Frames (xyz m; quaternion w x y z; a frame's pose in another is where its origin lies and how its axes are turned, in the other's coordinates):
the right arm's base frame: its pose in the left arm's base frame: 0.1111 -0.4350 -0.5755 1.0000 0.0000 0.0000 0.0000
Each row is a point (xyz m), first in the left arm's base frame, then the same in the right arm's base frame.
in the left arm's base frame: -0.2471 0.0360 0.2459
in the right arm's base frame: -0.3582 0.4710 0.8214
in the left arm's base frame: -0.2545 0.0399 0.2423
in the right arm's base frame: -0.3656 0.4749 0.8178
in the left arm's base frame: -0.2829 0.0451 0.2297
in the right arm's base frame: -0.3940 0.4801 0.8052
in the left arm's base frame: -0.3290 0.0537 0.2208
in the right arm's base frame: -0.4401 0.4887 0.7963
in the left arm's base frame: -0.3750 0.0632 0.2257
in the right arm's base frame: -0.4861 0.4982 0.8012
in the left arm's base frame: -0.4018 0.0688 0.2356
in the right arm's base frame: -0.5129 0.5038 0.8111
